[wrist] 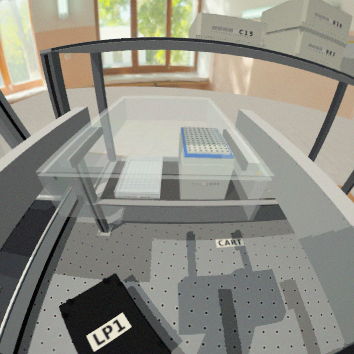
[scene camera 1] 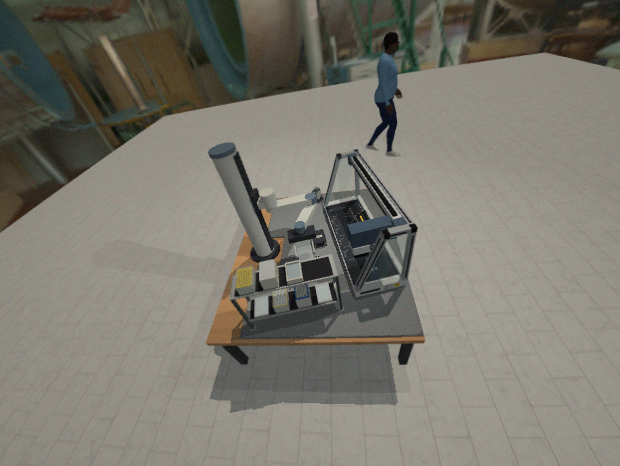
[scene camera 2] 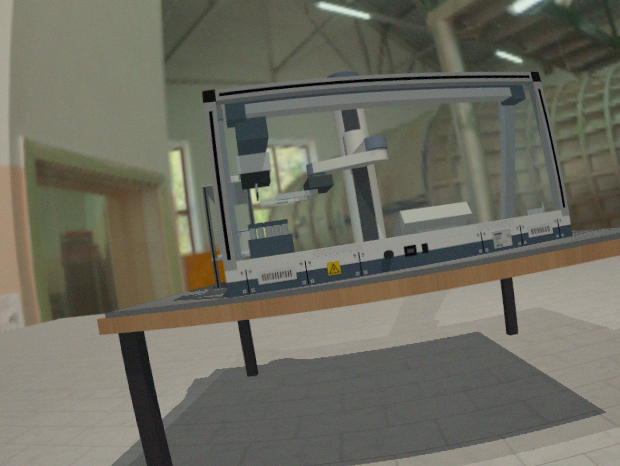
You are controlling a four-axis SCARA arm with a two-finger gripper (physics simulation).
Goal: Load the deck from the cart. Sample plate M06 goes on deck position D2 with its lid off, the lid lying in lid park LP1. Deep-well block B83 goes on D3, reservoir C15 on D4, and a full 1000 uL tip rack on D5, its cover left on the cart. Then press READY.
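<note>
My gripper (wrist: 161, 118) (scene camera 1: 303, 244) (scene camera 2: 295, 196) is shut on a clear tip rack cover (wrist: 165, 175) (scene camera 1: 303, 249). It holds the cover in the air near the cart (scene camera 1: 318, 269) (wrist: 327, 122). A blue-rimmed tip rack (wrist: 206, 141) (scene camera 1: 301, 292) stands uncovered on the cart's lower shelf, seen through the cover in the wrist view. A white plate (wrist: 140, 176) (scene camera 1: 323, 293) lies beside it; its label is unreadable. Reservoir C15 (wrist: 235, 29) stands on the upper shelf. Black lid park LP1 (wrist: 112, 312) lies below the gripper. M06, B83 and READY cannot be made out.
The framed deck machine (scene camera 1: 370, 175) (scene camera 2: 370, 82) stands beside the arm, with a dark blue pipetting head (scene camera 1: 370, 227) (scene camera 2: 251, 135) inside. Two stacked grey boxes (wrist: 310, 27) and a yellow tip rack (scene camera 1: 244, 278) stand on the cart's upper shelf. A person (scene camera 1: 387, 85) walks behind the table.
</note>
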